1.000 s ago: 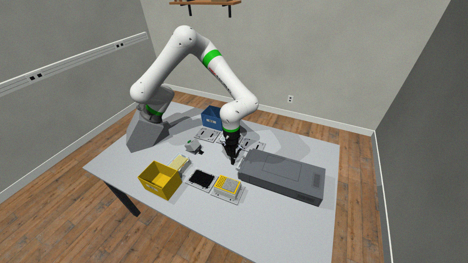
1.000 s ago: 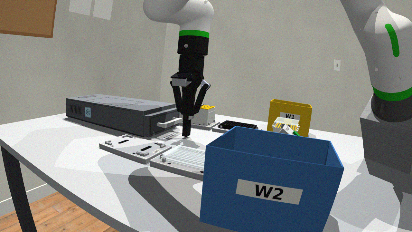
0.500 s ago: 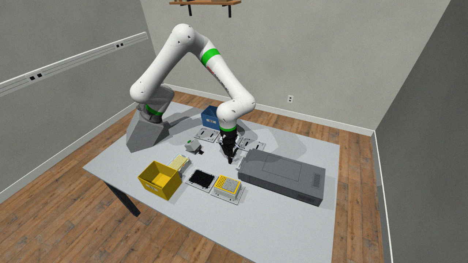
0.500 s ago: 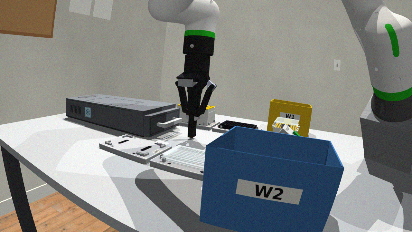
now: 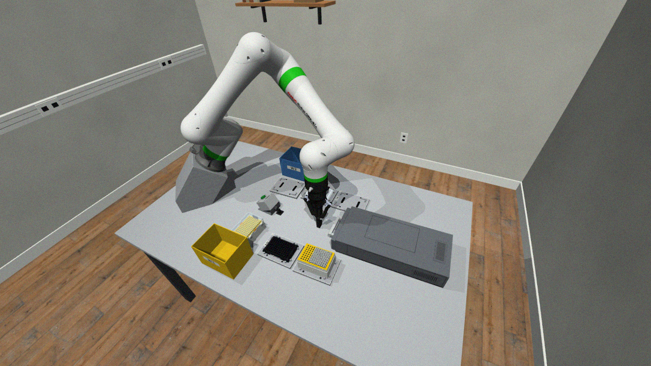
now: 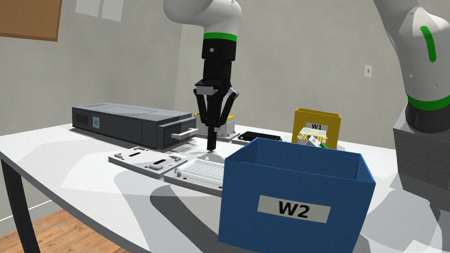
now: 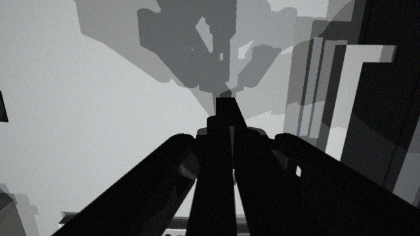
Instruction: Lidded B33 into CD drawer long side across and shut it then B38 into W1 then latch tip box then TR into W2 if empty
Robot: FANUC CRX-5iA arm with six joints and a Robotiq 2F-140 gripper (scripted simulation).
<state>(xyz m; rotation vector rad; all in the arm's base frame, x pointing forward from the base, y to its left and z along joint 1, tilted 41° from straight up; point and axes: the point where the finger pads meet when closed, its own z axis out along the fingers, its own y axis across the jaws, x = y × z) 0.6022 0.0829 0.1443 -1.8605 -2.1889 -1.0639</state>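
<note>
My hand is 210 mm to the left of the black assay plate, 40 mm past it and 20 mm above it. From my hand the other things lie so: white assay plate (190 mm ahead, 50 mm to the left, 20 mm below); then clear plate (160 mm to the left, 140 mm behind, 20 mm below); then clear plate lid (190 mm ahead, 50 mm to the left, 10 mm below).
</note>
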